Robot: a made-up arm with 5 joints. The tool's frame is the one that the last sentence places.
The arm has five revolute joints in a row. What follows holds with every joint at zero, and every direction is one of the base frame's. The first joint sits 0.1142 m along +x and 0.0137 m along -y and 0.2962 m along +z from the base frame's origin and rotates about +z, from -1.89 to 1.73 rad. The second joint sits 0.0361 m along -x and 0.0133 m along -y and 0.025 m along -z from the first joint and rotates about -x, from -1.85 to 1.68 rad. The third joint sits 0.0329 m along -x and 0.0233 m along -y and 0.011 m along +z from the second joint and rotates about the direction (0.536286, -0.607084, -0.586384), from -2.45 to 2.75 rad. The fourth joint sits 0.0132 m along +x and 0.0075 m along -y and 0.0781 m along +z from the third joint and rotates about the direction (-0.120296, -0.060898, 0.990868), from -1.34 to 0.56 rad. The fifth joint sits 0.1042 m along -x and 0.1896 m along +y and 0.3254 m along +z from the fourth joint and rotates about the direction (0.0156, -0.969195, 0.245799), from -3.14 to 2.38 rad. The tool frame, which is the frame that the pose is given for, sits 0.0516 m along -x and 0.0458 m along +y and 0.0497 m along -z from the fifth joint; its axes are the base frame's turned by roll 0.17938, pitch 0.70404 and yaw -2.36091 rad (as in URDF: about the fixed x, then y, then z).
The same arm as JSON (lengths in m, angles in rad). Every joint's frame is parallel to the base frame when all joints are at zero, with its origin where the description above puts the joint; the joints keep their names.
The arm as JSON. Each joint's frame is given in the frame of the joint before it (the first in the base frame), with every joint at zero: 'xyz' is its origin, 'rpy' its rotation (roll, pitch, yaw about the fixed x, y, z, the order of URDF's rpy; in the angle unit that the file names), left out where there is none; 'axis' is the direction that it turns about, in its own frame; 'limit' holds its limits. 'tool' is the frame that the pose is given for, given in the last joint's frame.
{"units": {"length": "m", "angle": "rad"}, "joints": [{"name": "joint 1", "type": "revolute", "origin": {"xyz": [0.1142, -0.0137, 0.2962]}, "axis": [0.0, 0.0, 1.0], "limit": {"lower": -1.89, "upper": 1.73}}, {"name": "joint 2", "type": "revolute", "origin": {"xyz": [-0.0361, -0.0133, -0.025]}, "axis": [-1.0, 0.0, 0.0], "limit": {"lower": -1.85, "upper": 1.68}}, {"name": "joint 3", "type": "revolute", "origin": {"xyz": [-0.0329, -0.0233, 0.011]}, "axis": [0.536286, -0.607084, -0.586384], "limit": {"lower": -2.45, "upper": 2.75}}, {"name": "joint 4", "type": "revolute", "origin": {"xyz": [0.0132, -0.0075, 0.0781]}, "axis": [-0.120296, -0.060898, 0.990868], "limit": {"lower": -1.34, "upper": 0.56}}, {"name": "joint 5", "type": "revolute", "origin": {"xyz": [-0.1042, 0.1896, 0.3254]}, "axis": [0.0156, -0.969195, 0.245799], "limit": {"lower": -3.14, "upper": 2.38}}], "tool": {"origin": {"xyz": [-0.0516, 0.0458, -0.0497], "rpy": [0.1794, 0.704, -2.3609]}}}
